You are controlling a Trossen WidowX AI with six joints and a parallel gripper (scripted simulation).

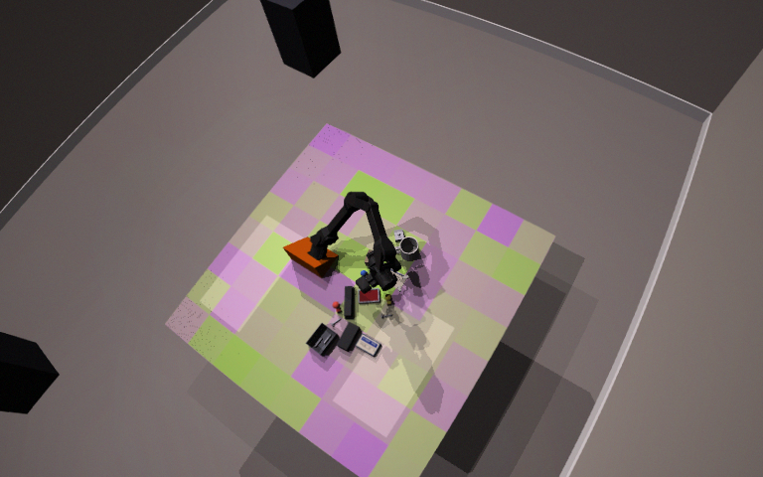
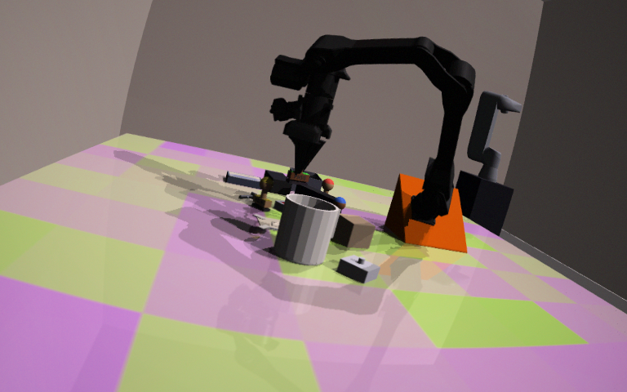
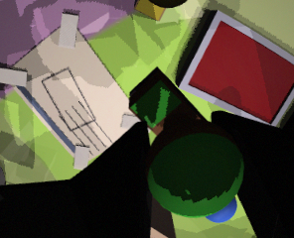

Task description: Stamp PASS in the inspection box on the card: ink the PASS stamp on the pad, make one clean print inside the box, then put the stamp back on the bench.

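Now: gripper tip 1 cm short of the card, 7 cm to the right of it and 10 cm above it. Also, from my gripper tip: green-knobbed stamp (right at my gripper tip); then red ink pad (3 cm behind, 6 cm to the right, 9 cm below); then yellow-knobbed stamp (6 cm ahead, 3 cm to the right, 7 cm below).
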